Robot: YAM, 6 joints.
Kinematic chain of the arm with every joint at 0, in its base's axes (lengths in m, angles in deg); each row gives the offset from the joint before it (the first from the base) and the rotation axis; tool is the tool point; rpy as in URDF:
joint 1: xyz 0 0 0.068 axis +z
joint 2: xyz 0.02 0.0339 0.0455 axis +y
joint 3: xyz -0.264 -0.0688 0 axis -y
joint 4: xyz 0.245 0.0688 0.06 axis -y
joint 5: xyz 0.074 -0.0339 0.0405 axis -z
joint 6: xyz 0.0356 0 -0.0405 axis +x
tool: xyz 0 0 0 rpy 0 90 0
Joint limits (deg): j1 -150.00..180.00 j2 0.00..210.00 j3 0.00..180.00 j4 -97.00..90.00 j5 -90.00..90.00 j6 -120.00..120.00
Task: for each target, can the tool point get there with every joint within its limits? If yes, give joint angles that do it. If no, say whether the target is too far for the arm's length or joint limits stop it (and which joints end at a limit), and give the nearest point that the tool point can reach.
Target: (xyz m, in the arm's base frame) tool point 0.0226 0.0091 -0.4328
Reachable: no: joint limits stop it (at a limit: joint 2) | nearest point 0.0709 0.0285 -0.3367 | short by 0.109 m
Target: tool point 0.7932 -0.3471 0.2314
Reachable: no: too far | nearest point 0.5862 -0.2565 0.1999 | short by 0.228 m
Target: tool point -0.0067 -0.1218 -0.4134
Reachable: no: joint limits stop it (at a limit: joint 2) | nearest point -0.0076 -0.1379 -0.3631 | short by 0.053 m
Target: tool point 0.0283 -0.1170 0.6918
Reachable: yes | joints -60.33 88.54 154.06 -15.34 69.22 -29.88
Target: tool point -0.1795 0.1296 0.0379
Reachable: yes | joints 142.36 105.98 15.92 39.28 -11.35 -59.78
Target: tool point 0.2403 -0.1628 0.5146
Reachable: yes | joints 141.81 17.33 89.64 64.25 35.48 -2.07
